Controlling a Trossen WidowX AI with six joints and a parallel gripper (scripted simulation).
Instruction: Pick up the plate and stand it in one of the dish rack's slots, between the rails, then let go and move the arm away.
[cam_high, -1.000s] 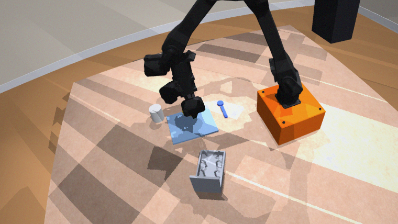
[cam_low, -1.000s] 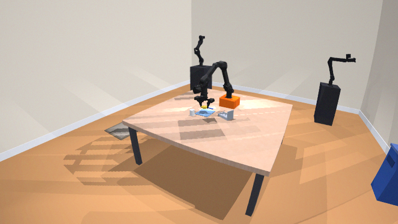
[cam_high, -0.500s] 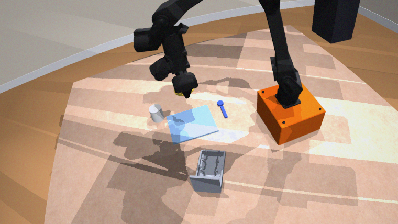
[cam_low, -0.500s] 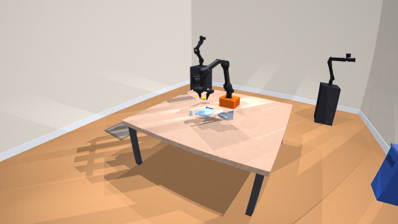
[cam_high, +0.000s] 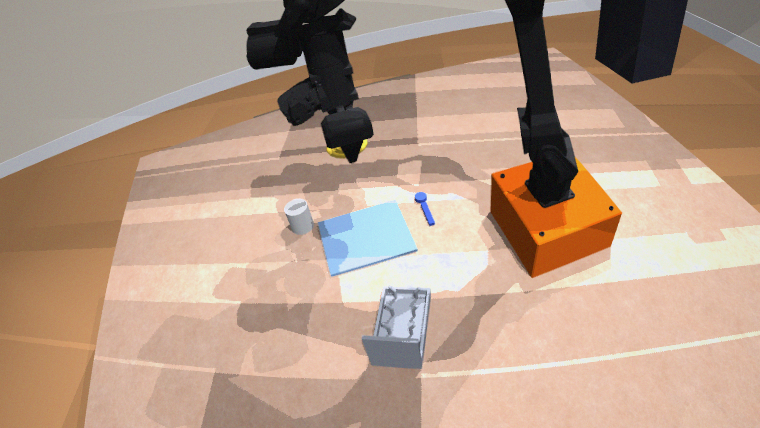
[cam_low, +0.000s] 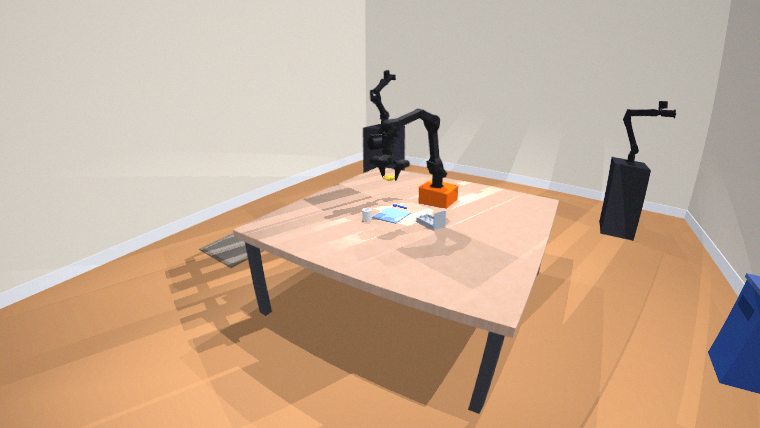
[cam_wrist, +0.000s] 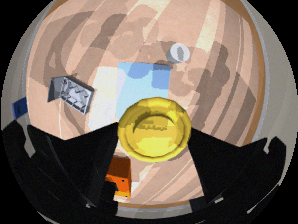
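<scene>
My gripper tip is now 220 mm to the right of the grey dish rack and 150 mm above it. Round my gripper tip: light blue mat 170 mm below, 20 mm to the left, 10 mm ahead; yellow plate 10 mm above; cup 150 mm below, 110 mm ahead, 60 mm to the right.
</scene>
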